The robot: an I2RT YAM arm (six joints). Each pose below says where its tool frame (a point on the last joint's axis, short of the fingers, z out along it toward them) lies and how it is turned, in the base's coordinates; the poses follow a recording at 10 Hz.
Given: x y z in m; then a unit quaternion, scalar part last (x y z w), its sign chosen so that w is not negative.
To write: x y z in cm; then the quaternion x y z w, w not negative. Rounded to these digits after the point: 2 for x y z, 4 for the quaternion.
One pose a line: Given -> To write
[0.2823 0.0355 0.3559 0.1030 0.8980 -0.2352 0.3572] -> [28.23 3.55 35.59 0.1030 0.8980 -0.2352 0.3572]
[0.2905 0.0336 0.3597 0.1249 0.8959 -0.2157 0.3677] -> [29.05 3.36 35.97 0.1249 0.8959 -0.2157 0.3677]
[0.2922 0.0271 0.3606 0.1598 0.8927 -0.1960 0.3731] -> [29.22 2.71 36.06 0.1598 0.8927 -0.1960 0.3731]
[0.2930 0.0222 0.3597 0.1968 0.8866 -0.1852 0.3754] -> [29.30 2.22 35.97 0.1968 0.8866 -0.1852 0.3754]
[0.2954 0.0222 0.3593 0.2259 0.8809 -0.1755 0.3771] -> [29.54 2.22 35.93 0.2259 0.8809 -0.1755 0.3771]
